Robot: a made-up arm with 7 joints.
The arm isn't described. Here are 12 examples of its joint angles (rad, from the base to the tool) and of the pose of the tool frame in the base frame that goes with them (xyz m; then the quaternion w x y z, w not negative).
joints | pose
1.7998 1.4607 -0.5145 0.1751 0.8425 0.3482 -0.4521 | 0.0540 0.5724 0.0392 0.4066 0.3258 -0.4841 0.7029
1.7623 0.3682 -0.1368 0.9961 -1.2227 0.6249 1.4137 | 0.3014 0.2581 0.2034 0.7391 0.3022 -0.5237 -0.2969
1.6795 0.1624 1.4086 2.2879 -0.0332 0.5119 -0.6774 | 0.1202 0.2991 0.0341 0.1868 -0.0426 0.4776 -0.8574
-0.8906 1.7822 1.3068 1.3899 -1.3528 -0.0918 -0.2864 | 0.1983 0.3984 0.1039 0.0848 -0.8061 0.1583 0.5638
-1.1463 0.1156 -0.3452 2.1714 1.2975 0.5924 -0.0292 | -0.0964 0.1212 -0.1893 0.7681 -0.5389 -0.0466 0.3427
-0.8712 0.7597 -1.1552 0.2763 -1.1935 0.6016 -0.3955 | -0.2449 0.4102 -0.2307 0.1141 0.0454 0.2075 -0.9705
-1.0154 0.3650 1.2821 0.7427 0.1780 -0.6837 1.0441 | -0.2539 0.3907 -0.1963 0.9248 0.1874 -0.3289 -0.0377
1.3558 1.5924 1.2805 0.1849 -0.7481 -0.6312 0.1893 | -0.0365 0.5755 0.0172 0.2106 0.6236 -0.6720 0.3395
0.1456 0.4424 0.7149 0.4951 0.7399 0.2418 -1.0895 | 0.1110 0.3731 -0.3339 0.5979 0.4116 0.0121 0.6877
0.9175 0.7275 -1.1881 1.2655 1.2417 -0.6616 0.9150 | 0.3005 0.2428 -0.1533 0.3747 -0.4325 -0.6957 -0.4341
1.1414 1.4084 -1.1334 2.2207 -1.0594 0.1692 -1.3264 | 0.1575 0.2826 -0.0086 0.4165 -0.4626 0.7521 0.2166
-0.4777 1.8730 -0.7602 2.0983 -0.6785 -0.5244 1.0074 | 0.0740 0.3445 -0.0902 0.1264 -0.2777 0.2199 -0.9266
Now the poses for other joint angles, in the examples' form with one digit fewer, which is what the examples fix.
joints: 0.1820 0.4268 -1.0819 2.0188 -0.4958 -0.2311 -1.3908
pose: 0.112 0.102 -0.207 0.313 0.036 -0.945 0.089
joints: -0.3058 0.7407 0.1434 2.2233 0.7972 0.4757 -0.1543
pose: 0.098 0.268 -0.137 0.773 -0.055 -0.627 -0.082
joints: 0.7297 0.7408 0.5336 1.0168 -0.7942 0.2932 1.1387
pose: 0.231 0.440 -0.071 0.860 0.206 -0.429 -0.183
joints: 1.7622 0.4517 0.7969 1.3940 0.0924 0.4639 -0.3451
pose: 0.181 0.384 0.155 0.097 0.013 -0.820 0.564
